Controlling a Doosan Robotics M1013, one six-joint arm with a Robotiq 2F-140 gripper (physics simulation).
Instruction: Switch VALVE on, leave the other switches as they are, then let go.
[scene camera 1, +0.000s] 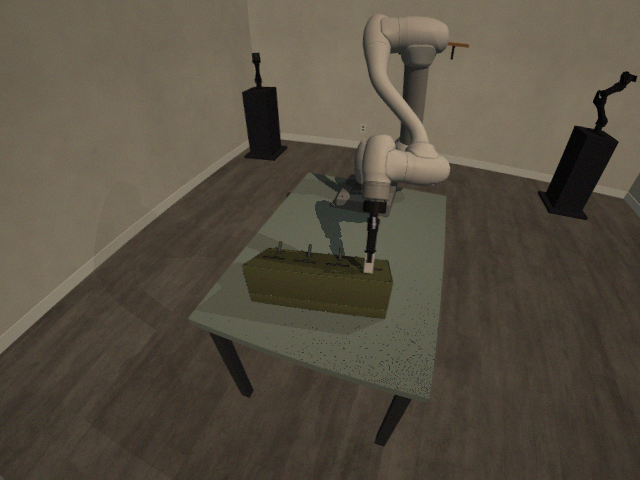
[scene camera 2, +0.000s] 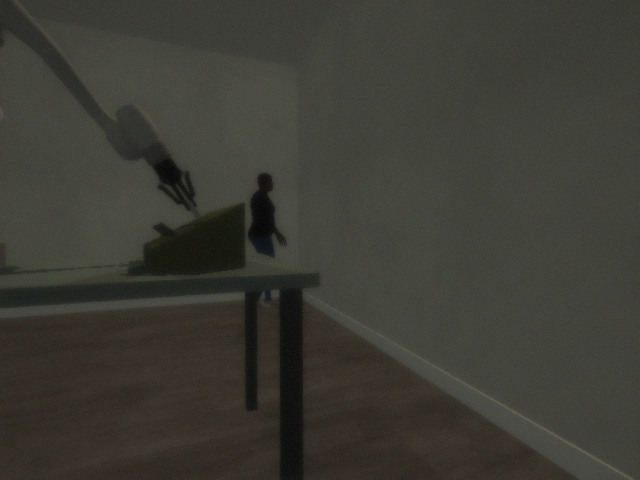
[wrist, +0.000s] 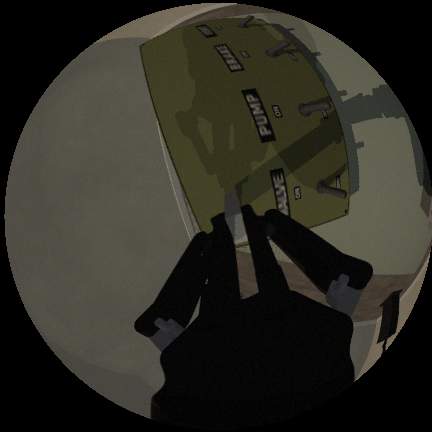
Labels:
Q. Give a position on an olive switch box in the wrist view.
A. At 230, 112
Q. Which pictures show the gripper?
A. Scene camera 1, scene camera 2 and the wrist view: all of them.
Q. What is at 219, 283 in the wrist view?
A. The gripper.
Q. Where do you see the gripper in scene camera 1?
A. At 368, 272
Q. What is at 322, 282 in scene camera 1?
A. An olive switch box.

